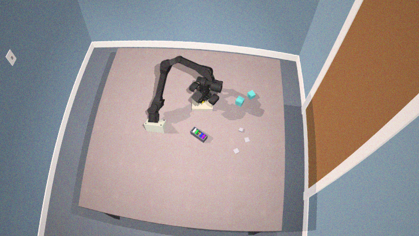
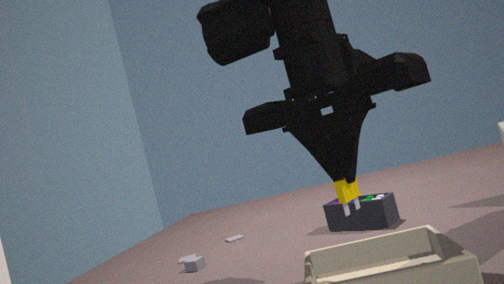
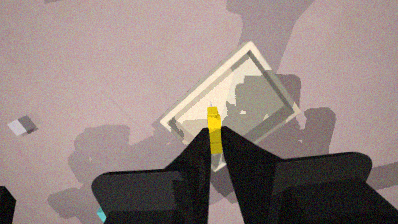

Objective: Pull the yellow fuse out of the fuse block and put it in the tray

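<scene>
My gripper tip is now 10 mm above the yellow fuse. Also, from my gripper tip: tray: 90 mm below, 30 mm to the left, 10 mm behind.
</scene>
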